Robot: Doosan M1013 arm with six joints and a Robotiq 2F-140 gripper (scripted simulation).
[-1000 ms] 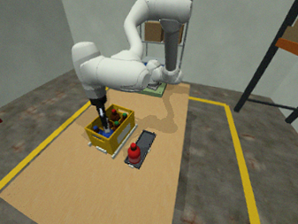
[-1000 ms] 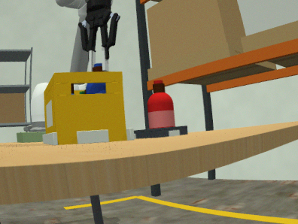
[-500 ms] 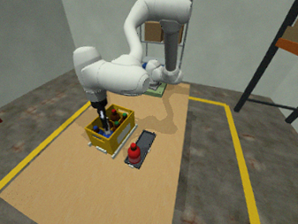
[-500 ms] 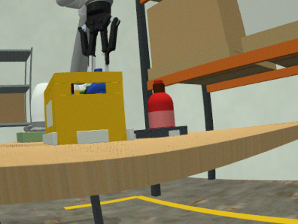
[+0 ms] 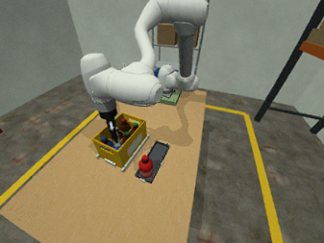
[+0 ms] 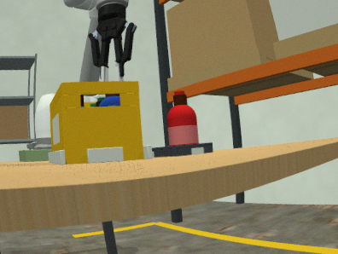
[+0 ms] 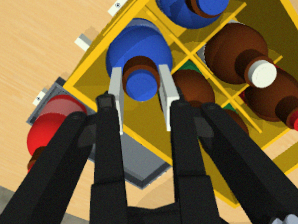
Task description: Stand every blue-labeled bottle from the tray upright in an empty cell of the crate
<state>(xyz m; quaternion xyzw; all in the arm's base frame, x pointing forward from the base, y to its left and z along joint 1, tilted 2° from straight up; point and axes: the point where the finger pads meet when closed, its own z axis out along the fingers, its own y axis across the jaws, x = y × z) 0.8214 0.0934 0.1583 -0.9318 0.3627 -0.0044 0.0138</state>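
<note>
Now: hand 110 mm above the yellow crate, 90 mm past it and 50 mm to the left of it. Round my hand: red-labeled bottle 180 mm to the left, 110 mm below; then dark tray 180 mm to the left, 180 mm below, 90 mm behind.
</note>
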